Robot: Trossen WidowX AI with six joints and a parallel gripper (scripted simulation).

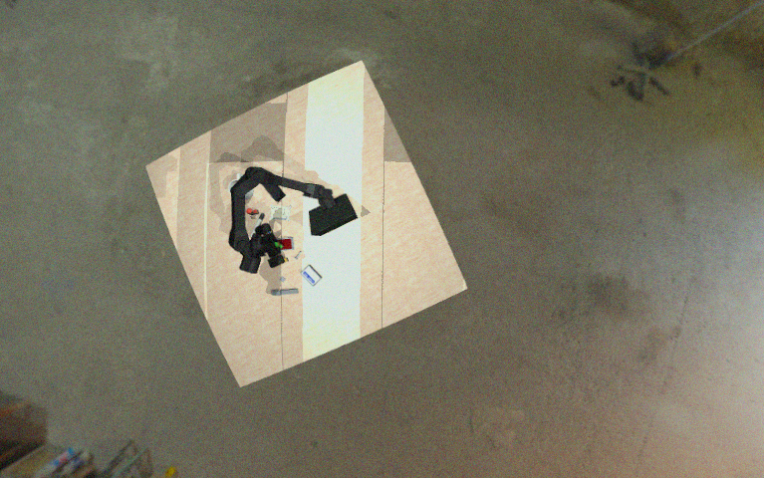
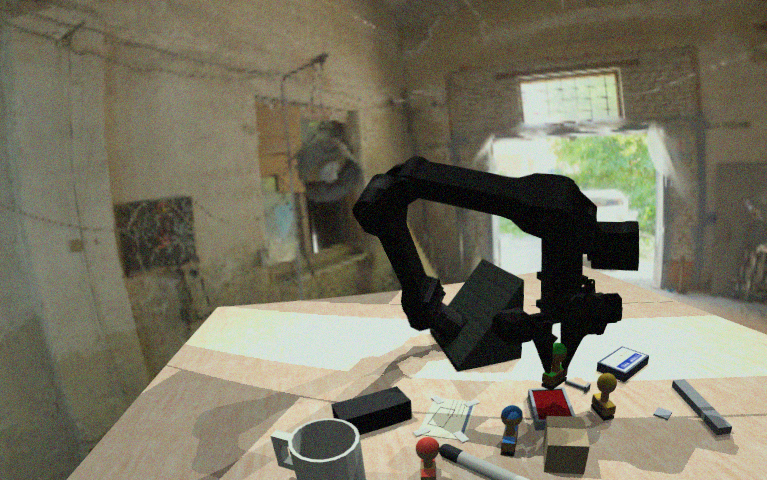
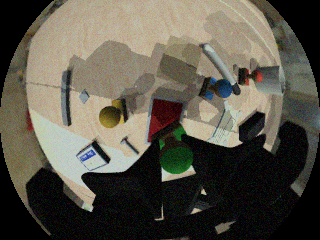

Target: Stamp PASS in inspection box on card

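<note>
Now: the white card 50 mm behind my gripper tip, 150 mm to the right of it and 80 mm below it. Round my gripper tip: red ink pad: 70 mm below; then green-knobbed stamp: right at my gripper tip; then yellow-knobbed stamp: 40 mm ahead, 70 mm to the left, 50 mm below.
</note>
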